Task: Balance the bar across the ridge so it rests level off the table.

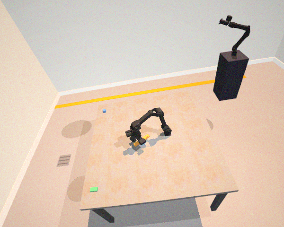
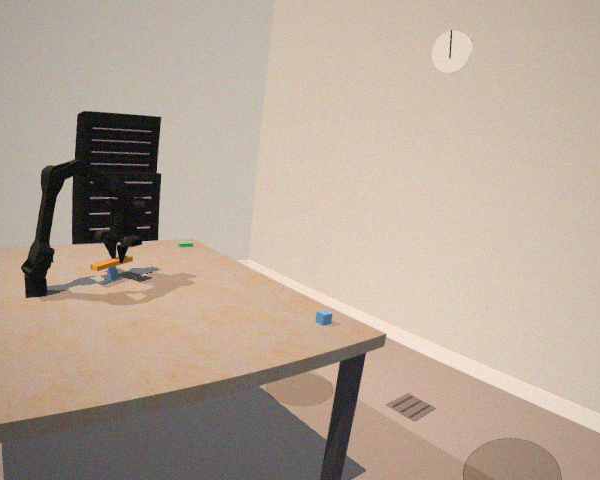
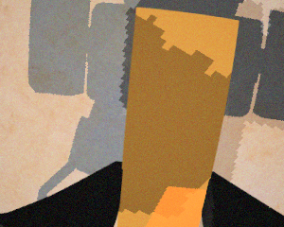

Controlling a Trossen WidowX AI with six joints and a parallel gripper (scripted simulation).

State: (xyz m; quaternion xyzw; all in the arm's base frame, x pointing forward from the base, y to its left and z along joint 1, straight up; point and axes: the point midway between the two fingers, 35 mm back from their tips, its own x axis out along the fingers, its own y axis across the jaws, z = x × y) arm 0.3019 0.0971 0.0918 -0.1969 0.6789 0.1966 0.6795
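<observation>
Right now the orange bar is 2 cm behind my gripper tip and 1 cm to the right of it. Also, from my gripper tip: flat green block: 44 cm ahead, 40 cm to the left, 5 cm below; blue cube: 44 cm ahead, 60 cm to the right, 4 cm below.
</observation>
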